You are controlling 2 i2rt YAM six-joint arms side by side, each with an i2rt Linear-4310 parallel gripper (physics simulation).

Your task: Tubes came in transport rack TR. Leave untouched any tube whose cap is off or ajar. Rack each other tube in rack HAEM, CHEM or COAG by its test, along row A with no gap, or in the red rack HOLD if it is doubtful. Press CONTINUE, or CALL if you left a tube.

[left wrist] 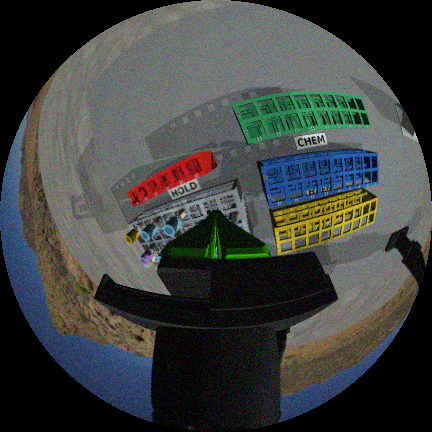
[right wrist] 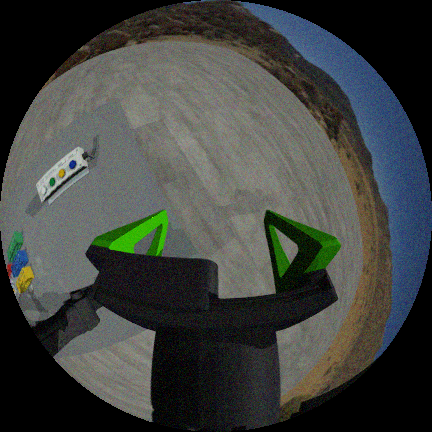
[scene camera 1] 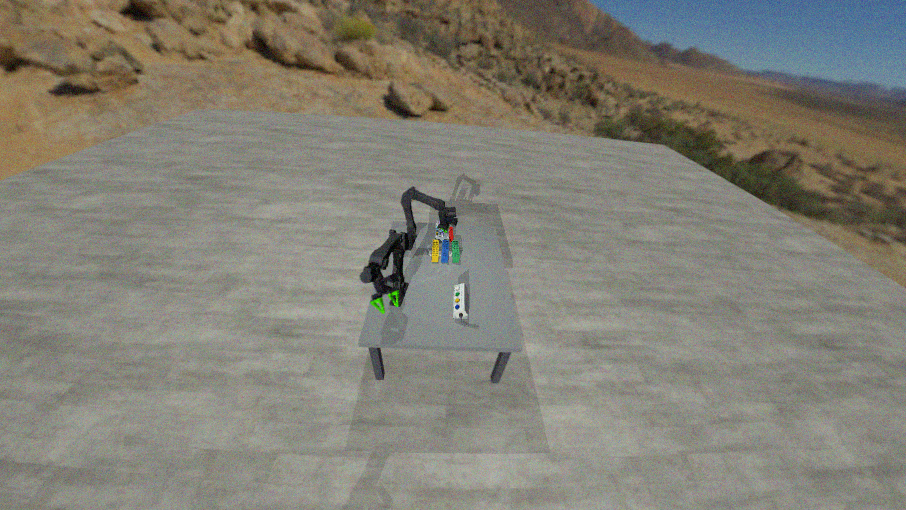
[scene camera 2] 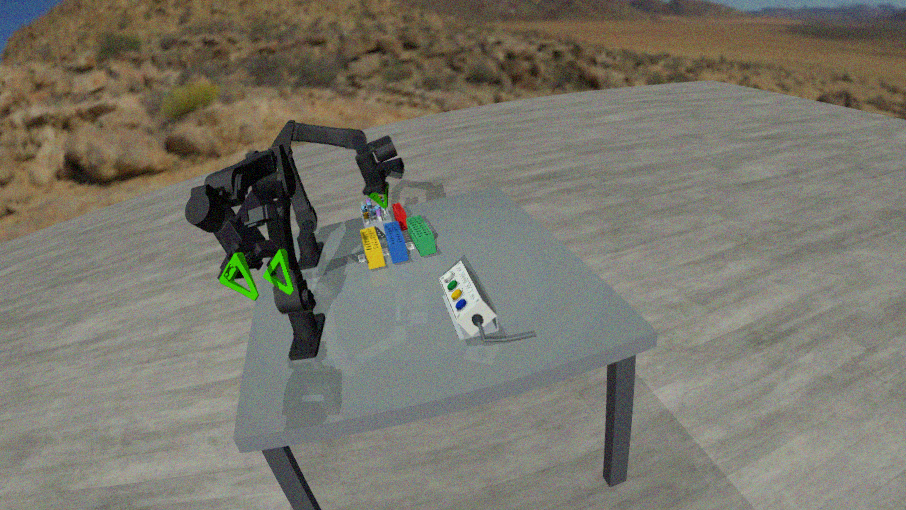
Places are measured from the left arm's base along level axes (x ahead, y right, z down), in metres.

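Pixels of known places: left gripper, fingertip midpoint: [left wrist: 215, 215] [scene camera 1: 445, 232] [scene camera 2: 385, 207]; right gripper, fingertip midpoint: [right wrist: 215, 214] [scene camera 1: 391, 309] [scene camera 2: 275, 295]; left arm's base, origin of the base link: [scene camera 1: 409, 242] [scene camera 2: 310, 256]; right arm's base, origin of the base link: [left wrist: 397, 237] [scene camera 1: 399, 294] [scene camera 2: 308, 337].
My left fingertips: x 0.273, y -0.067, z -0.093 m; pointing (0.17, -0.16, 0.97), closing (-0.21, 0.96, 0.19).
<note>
For each thing: its top centre in the pictures, then the offset to it from my left fingertips. "spot": a spot on its surface instead. Level surfaces: height alone.
- grey transport rack, surface spot: [left wrist: 243, 209] spot: dx -0.021, dy +0.022, dz +0.052 m
- amber cap, middle of its top: [left wrist: 127, 239] dx -0.025, dy -0.143, dz -0.002 m
- purple cap, middle of its top: [left wrist: 142, 260] dx -0.067, dy -0.137, dz -0.002 m
- green rack, middle of its top: [left wrist: 320, 108] [scene camera 2: 418, 225] [scene camera 1: 455, 248] dx +0.098, dy +0.133, dz +0.036 m
- blue rack, middle of its top: [left wrist: 338, 173] [scene camera 2: 393, 232] [scene camera 1: 445, 248] dx +0.021, dy +0.149, dz +0.036 m
- yellow rack, middle of its top: [left wrist: 337, 225] [scene camera 2: 369, 238] [scene camera 1: 435, 247] dx -0.052, dy +0.160, dz +0.036 m
- white button box, middle of its top: [scene camera 2: 463, 280] [right wrist: 53, 169] [scene camera 1: 461, 295] dx +0.189, dy +0.618, dz +0.009 m
- grey table, its level: dz +0.093 m
My left gripper [left wrist: 215, 215] [scene camera 2: 382, 201] is shut with no tube visible between its fingertips, low over the grey transport rack [left wrist: 243, 209]. In the left wrist view tubes in that rack show an amber cap [left wrist: 132, 236], two light-blue caps [left wrist: 148, 231] [left wrist: 172, 226] and a purple cap [left wrist: 146, 257]; the fingers hide others. The red HOLD rack [left wrist: 204, 156] [scene camera 2: 399, 216] lies beside it. The green rack [left wrist: 302, 111] [scene camera 2: 421, 235], by the CHEM label, the blue rack [left wrist: 320, 172] [scene camera 2: 396, 243] and the yellow rack [left wrist: 325, 220] [scene camera 2: 372, 248] show no tubes. My right gripper [right wrist: 215, 214] [scene camera 2: 261, 273] is open and empty.
The white button box [scene camera 1: 459, 300] [scene camera 2: 467, 304] [right wrist: 62, 173] with green, yellow and blue buttons stands on the grey table [scene camera 1: 437, 329] [scene camera 2: 405, 392], apart from the racks. A cable runs from its end. The right gripper hangs near the table's edge.
</note>
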